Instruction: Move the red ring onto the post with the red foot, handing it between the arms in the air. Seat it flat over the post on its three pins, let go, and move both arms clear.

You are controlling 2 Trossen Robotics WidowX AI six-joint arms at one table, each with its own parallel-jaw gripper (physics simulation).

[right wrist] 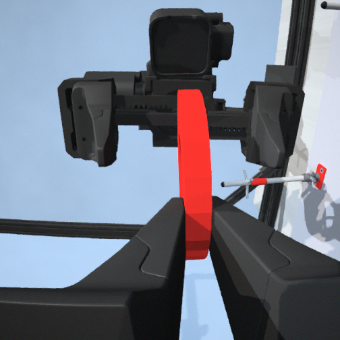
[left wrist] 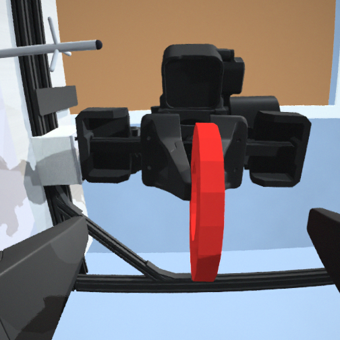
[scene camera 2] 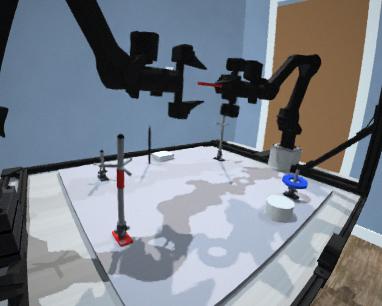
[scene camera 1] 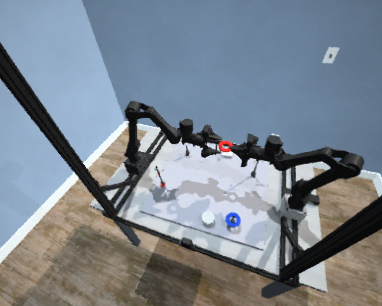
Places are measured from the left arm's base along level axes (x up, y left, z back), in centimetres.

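Pixels of known places: left gripper, between the fingertips: (scene camera 2: 204,85) (scene camera 1: 221,146); right gripper, between the fingertips: (scene camera 2: 215,85) (scene camera 1: 229,148); left arm's base, origin of its link: (scene camera 1: 134,159); right arm's base, origin of its link: (scene camera 2: 286,146) (scene camera 1: 295,204).
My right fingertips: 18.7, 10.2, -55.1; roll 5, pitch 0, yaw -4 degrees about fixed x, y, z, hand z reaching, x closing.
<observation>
For each thing: its top centre in the pictures, then the offset to it from my right fingertips, as dx, dy, dz. "spot": a spot on its surface instead.
- red ring, centre of its top: (scene camera 2: 209,82) (scene camera 1: 225,145) +0.7, +0.4, +1.9
- red foot, a spot on its surface: (scene camera 2: 120,238) (scene camera 1: 161,184) spot: -27.6, -16.0, +34.3
- blue ring, centre of its top: (scene camera 2: 295,179) (scene camera 1: 233,219) -23.0, -23.9, -10.7
- white cylinder, centre of its top: (scene camera 2: 280,201) (scene camera 1: 208,217) -24.8, -26.5, +1.3
- short post, a spot on its surface: (scene camera 2: 102,167) spot: -24.1, +11.4, +30.2
- thin black rod, centre of its top: (scene camera 2: 149,125) -14.3, +19.5, +11.2
- white block, centre of its top: (scene camera 2: 162,153) -26.3, +22.6, +3.9
- tall grey post, a spot on its surface: (scene camera 2: 220,142) spot: -21.0, +10.8, -15.1
The red ring (scene camera 1: 221,147) (scene camera 2: 209,84) (left wrist: 212,200) (right wrist: 196,165) is high above the table, held on edge in the wrist views. My right gripper (scene camera 1: 234,148) (scene camera 2: 220,86) (right wrist: 193,207) is shut on its rim. My left gripper (scene camera 1: 218,145) (scene camera 2: 204,85) (left wrist: 197,223) faces it, wide open, one finger to each side of the ring's free edge, without touching it. The post (scene camera 1: 159,175) (scene camera 2: 121,205) (right wrist: 285,180) with the red foot (scene camera 1: 162,185) (scene camera 2: 120,238) (right wrist: 321,176) stands upright on the left side, bare, its pins above a red band.
A blue ring (scene camera 1: 227,219) (scene camera 2: 295,186) sits on a post beside a white cylinder (scene camera 1: 208,217) (scene camera 2: 280,208). A short post (scene camera 2: 102,167), a thin black rod (scene camera 2: 149,145), a white block (scene camera 2: 163,156) and a tall grey post (scene camera 2: 220,142) stand farther back.
</observation>
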